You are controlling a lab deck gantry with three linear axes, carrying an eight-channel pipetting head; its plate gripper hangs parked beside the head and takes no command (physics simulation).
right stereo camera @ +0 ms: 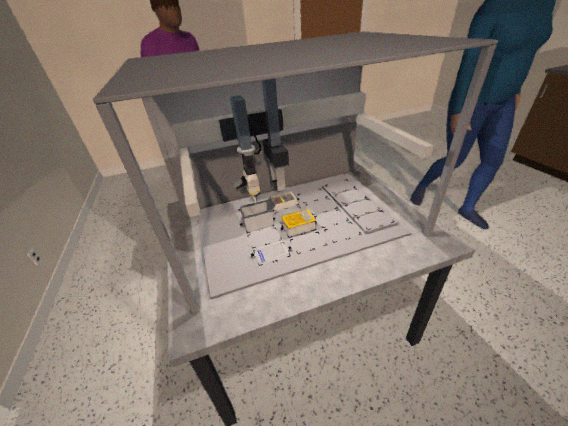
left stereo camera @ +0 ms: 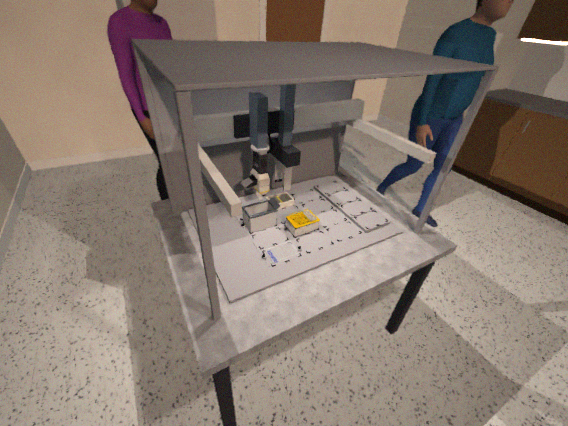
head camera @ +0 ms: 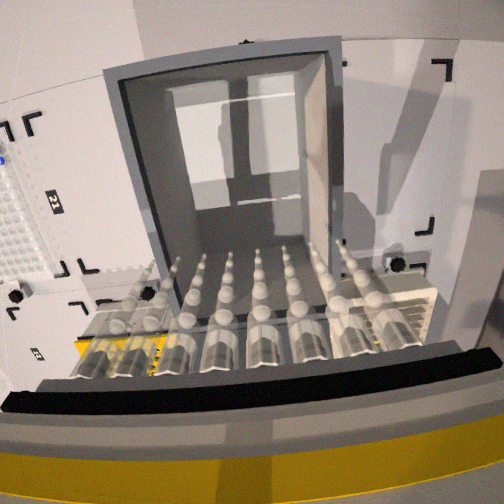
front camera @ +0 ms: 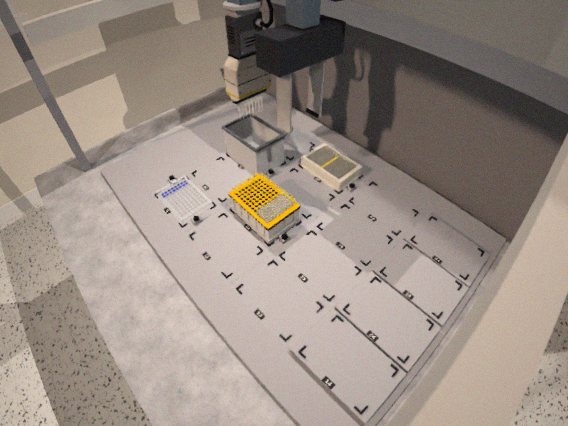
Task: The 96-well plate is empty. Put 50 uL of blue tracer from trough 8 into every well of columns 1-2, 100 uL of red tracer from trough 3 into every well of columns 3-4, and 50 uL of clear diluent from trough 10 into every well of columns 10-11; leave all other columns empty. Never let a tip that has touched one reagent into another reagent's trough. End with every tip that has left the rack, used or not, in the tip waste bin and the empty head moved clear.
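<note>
The pipetting head (front camera: 247, 82) (head camera: 250, 475) carries a row of clear tips (front camera: 250, 106) (head camera: 261, 295) with no colour seen in them. They hang above the rear end of the grey waste bin (front camera: 239, 147) (head camera: 220, 54) (left stereo camera: 262, 223) (right stereo camera: 260, 221). The parked plate gripper (front camera: 299, 120) stands open beside the head, its two fingers apart. The 96-well plate (front camera: 190, 205) (head camera: 15, 235) (left stereo camera: 285, 252) (right stereo camera: 274, 251) shows two blue columns at one end; its other wells look pale. The yellow-topped tip rack (front camera: 252, 223) (head camera: 85, 346) (left stereo camera: 302, 230) (right stereo camera: 300, 229) shows a dark-dotted part and a pale speckled part.
The cream trough holder (front camera: 320, 175) (left stereo camera: 287, 204) (right stereo camera: 285, 205) stands behind the tip rack; a little red shows in it in the right stereo view. The bin stands left of it, its walls rising from the deck. The dark back wall (front camera: 440, 125) runs behind the deck.
</note>
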